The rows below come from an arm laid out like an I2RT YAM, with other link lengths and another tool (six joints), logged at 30 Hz.
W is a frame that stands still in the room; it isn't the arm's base.
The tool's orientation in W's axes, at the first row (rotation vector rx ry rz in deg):
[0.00 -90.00 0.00]
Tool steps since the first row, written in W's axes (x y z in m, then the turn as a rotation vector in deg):
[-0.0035 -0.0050 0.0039 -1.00 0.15 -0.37]
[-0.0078 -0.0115 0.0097 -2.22 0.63 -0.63]
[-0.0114 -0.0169 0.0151 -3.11 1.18 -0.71]
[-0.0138 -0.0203 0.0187 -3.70 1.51 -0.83]
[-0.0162 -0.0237 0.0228 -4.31 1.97 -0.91]
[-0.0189 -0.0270 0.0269 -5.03 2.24 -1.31]
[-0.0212 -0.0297 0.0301 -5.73 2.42 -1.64]
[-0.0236 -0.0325 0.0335 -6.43 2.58 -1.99]
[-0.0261 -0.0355 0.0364 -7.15 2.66 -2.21]
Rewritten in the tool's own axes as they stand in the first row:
[0.0039 -0.0050 0.0035 -0.37 0.15 1.00]
[0.0097 -0.0115 0.0078 -0.63 0.63 2.22]
[0.0151 -0.0169 0.0114 -0.71 1.18 3.11]
[0.0187 -0.0203 0.0138 -0.83 1.51 3.70]
[0.0228 -0.0237 0.0162 -0.91 1.97 4.31]
[0.0269 -0.0270 0.0189 -1.31 2.24 5.03]
[0.0301 -0.0297 0.0212 -1.64 2.42 5.73]
[0.0335 -0.0325 0.0236 -1.99 2.58 6.43]
[0.0364 -0.0355 0.0261 -2.21 2.66 7.15]

